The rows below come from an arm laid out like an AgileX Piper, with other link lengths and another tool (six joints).
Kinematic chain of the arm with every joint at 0, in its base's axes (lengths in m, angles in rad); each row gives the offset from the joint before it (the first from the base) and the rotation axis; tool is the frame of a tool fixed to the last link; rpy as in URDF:
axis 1: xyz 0 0 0.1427 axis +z
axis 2: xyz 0 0 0 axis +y
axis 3: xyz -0.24 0 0.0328 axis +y
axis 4: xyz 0.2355 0 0.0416 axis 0.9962 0 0.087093
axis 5: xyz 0 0 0 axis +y
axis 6: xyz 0.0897 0 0.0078 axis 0.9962 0 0.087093
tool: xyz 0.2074 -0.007 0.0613 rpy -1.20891 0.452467 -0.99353
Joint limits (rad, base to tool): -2.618..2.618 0..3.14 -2.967..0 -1.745..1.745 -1.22..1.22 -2.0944..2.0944
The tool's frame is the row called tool.
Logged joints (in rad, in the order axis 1, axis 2, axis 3, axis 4, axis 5, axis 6), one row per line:
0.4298, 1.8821, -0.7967, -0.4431, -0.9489, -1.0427
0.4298, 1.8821, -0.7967, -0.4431, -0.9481, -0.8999
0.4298, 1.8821, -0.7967, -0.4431, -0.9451, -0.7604
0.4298, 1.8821, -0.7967, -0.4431, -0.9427, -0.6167
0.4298, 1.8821, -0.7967, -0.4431, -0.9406, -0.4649
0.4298, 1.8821, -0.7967, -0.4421, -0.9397, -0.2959
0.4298, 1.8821, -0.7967, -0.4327, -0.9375, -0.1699
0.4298, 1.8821, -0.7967, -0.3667, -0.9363, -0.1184
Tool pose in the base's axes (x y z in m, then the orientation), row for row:
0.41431, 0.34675, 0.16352, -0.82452, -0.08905, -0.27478, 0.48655
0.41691, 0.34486, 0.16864, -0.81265, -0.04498, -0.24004, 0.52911
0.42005, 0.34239, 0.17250, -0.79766, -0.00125, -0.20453, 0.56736
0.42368, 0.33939, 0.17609, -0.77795, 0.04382, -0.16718, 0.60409
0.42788, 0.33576, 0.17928, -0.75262, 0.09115, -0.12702, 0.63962
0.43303, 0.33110, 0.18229, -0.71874, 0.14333, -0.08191, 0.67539
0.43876, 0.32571, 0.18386, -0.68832, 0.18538, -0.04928, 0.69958
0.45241, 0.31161, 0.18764, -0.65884, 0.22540, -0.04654, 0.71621
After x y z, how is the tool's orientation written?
As a quaternion, x y z w.
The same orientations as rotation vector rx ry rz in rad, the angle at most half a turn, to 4 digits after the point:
-2.0058, -0.2166, -0.6685
-1.9407, -0.1074, -0.5733
-1.8744, -0.0029, -0.4806
-1.8005, 0.1014, -0.3869
-1.7169, 0.2079, -0.2898
-1.6165, 0.3224, -0.1842
-1.5335, 0.4130, -0.1098
-1.4584, 0.4990, -0.1030

